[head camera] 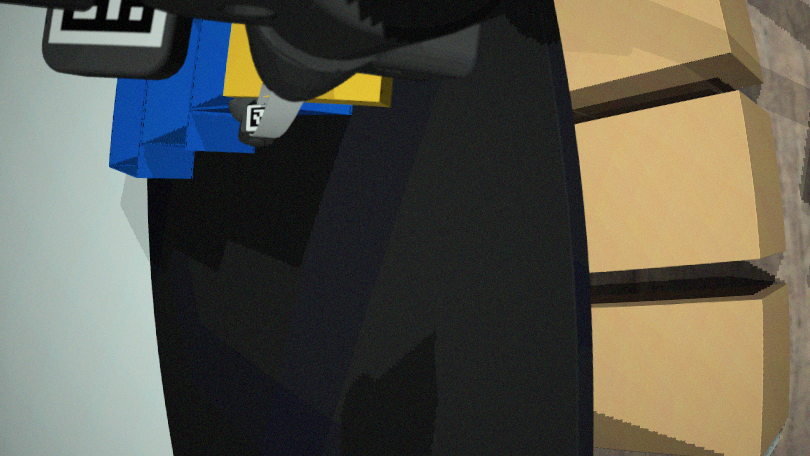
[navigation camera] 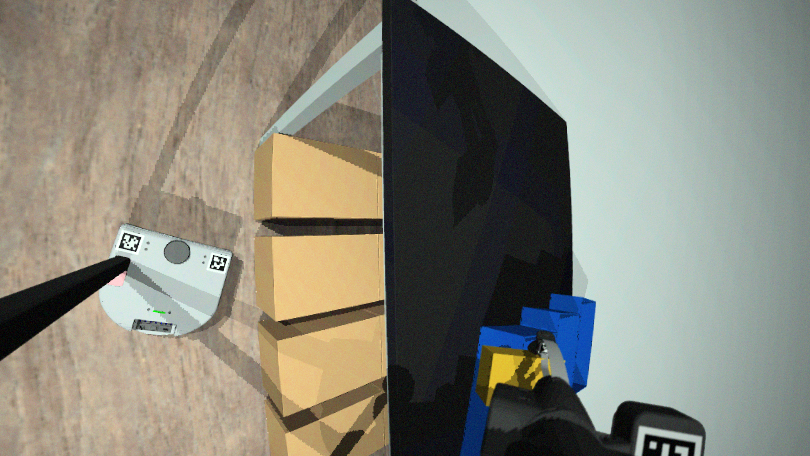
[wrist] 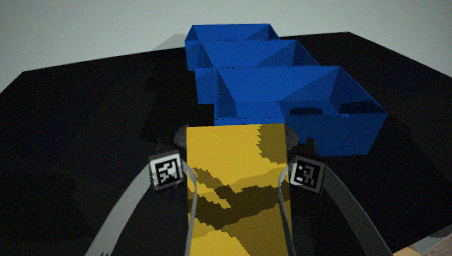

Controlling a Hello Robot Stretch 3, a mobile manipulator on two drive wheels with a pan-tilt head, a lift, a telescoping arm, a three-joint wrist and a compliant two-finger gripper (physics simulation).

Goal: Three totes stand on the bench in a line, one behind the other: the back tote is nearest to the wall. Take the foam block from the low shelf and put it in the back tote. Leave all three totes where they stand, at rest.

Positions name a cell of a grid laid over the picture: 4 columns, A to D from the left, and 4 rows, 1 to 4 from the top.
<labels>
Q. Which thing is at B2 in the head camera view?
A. My gripper.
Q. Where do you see a yellow foam block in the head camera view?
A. B1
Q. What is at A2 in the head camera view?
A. A blue tote.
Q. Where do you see a black bench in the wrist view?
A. A3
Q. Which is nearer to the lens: the yellow foam block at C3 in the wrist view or the blue tote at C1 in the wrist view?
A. The yellow foam block.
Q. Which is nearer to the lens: the yellow foam block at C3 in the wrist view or the blue tote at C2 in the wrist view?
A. The yellow foam block.
</labels>
